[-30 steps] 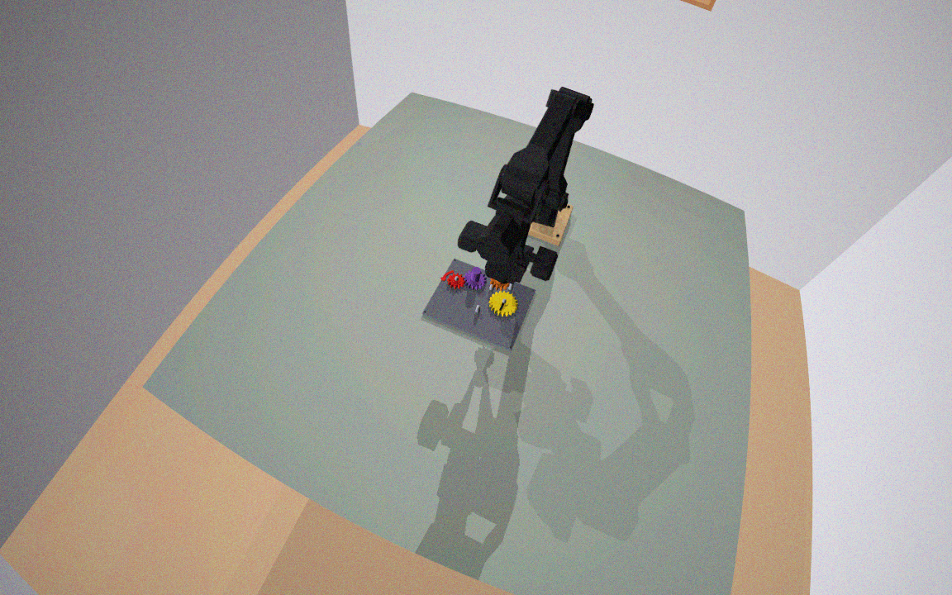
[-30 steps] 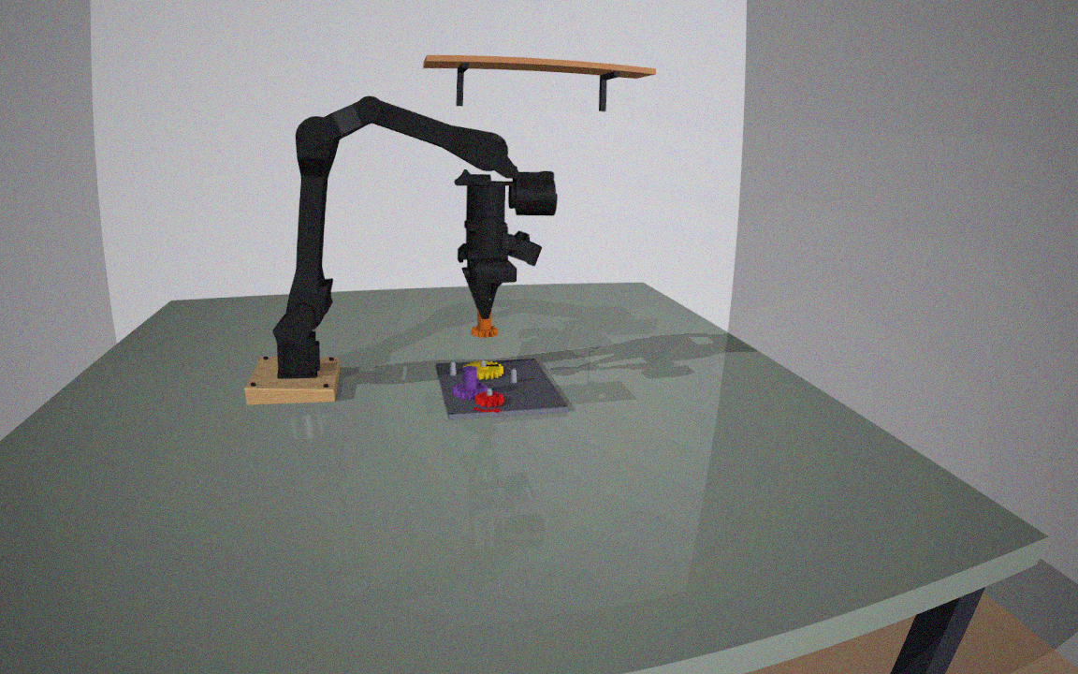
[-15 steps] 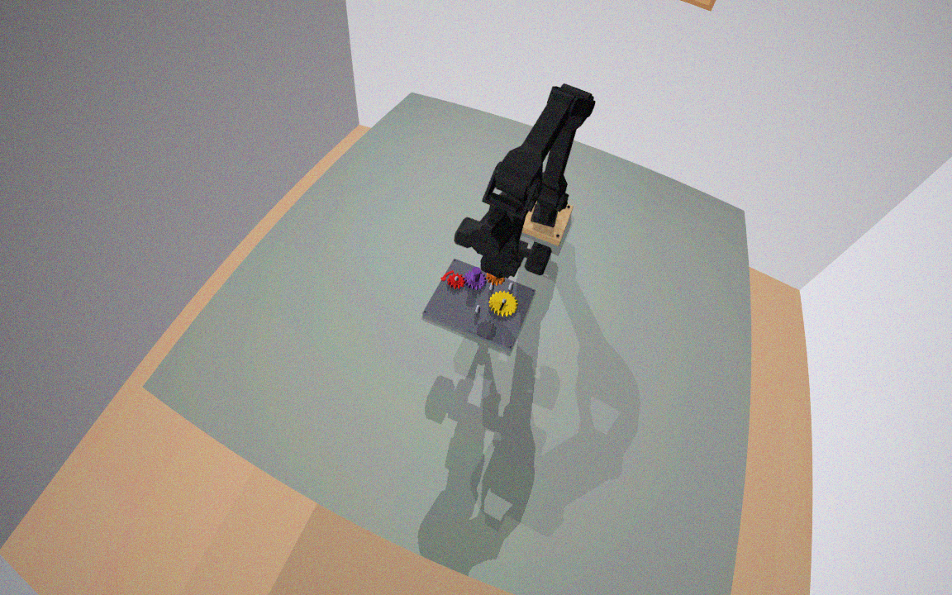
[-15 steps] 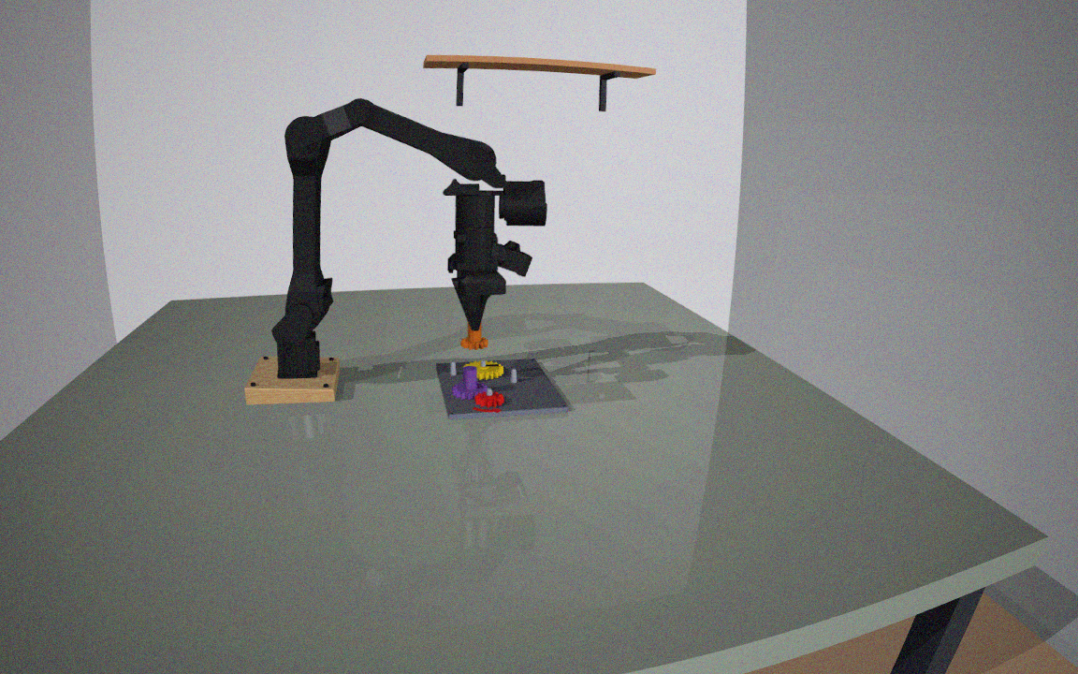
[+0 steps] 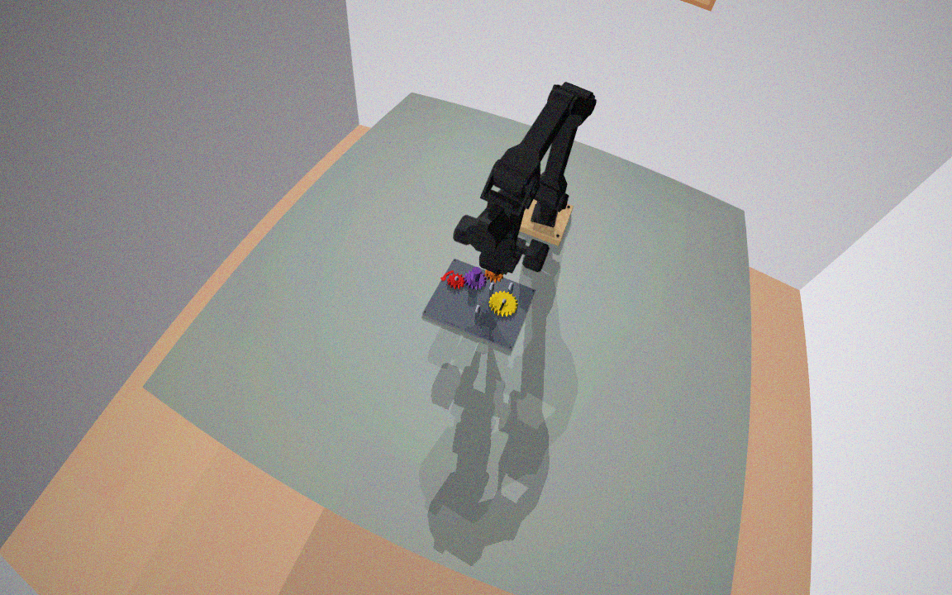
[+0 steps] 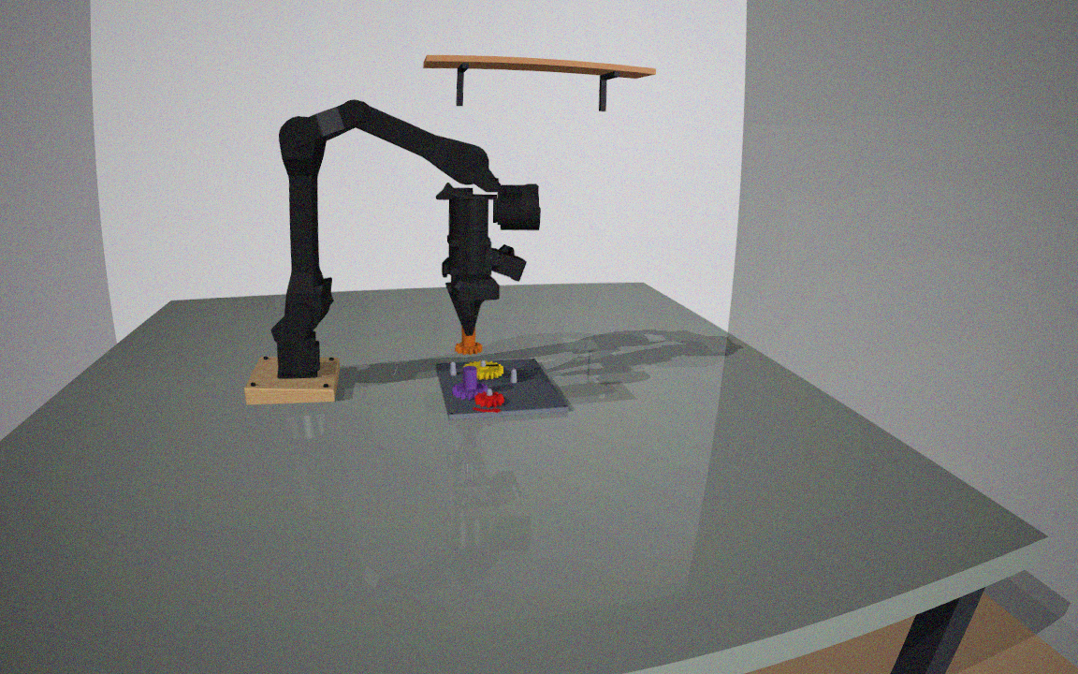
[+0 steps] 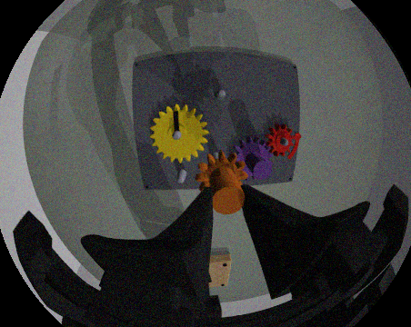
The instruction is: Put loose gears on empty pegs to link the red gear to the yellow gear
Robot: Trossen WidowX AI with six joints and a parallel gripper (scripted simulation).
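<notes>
My gripper tip is now 10 mm past the purple gear, 40 mm to the left of it and 60 mm above it. Round my gripper tip: yellow gear: 30 mm ahead, 40 mm to the left, 70 mm below; then red gear: 10 mm ahead, 80 mm to the right, 70 mm below; then orange gear: 10 mm below.
</notes>
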